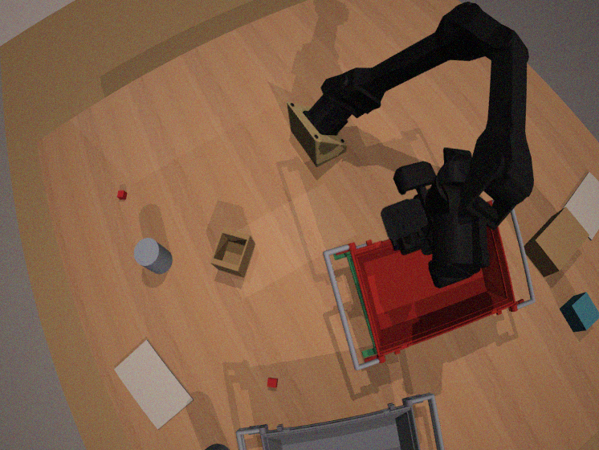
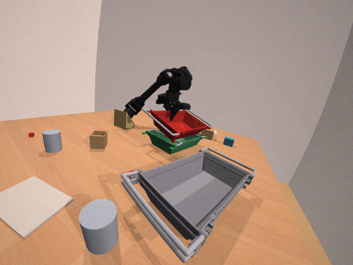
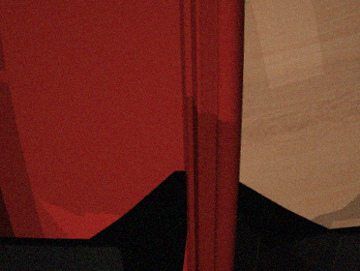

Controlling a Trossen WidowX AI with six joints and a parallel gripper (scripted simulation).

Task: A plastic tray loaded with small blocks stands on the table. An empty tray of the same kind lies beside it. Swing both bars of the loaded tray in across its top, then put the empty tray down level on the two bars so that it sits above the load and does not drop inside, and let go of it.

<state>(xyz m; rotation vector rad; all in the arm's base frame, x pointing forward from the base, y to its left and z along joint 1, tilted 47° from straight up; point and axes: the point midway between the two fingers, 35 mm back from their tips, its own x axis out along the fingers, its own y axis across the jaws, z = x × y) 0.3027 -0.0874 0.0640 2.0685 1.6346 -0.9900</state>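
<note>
Right now my gripper tip is 70 mm short of the red tray, 20 mm to the left of it and 10 mm below it. Also, from my gripper tip: box: 270 mm to the right, 190 mm behind, 100 mm below; then tan block: 280 mm to the left, 180 mm ahead, 80 mm below; then teal cube: 320 mm ahead, 230 mm to the left, 90 mm below.
</note>
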